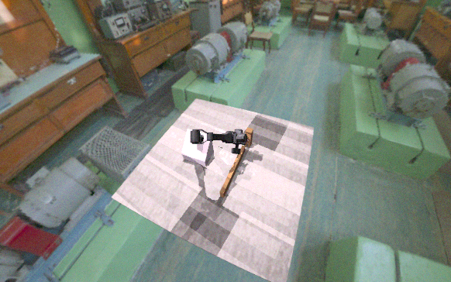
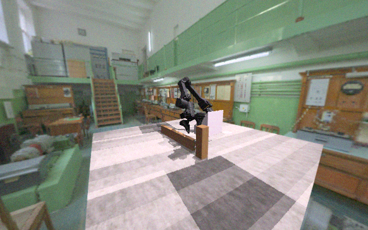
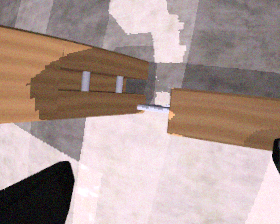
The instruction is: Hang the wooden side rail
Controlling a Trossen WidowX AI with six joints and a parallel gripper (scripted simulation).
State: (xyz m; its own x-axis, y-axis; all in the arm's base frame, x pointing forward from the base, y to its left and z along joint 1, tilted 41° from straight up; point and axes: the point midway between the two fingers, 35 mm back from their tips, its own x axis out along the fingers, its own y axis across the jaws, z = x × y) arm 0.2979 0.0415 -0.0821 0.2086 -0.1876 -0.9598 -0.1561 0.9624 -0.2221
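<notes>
The wooden headboard post is 100 mm to the left of my gripper tip, 30 mm ahead of it and 20 mm below it.
</notes>
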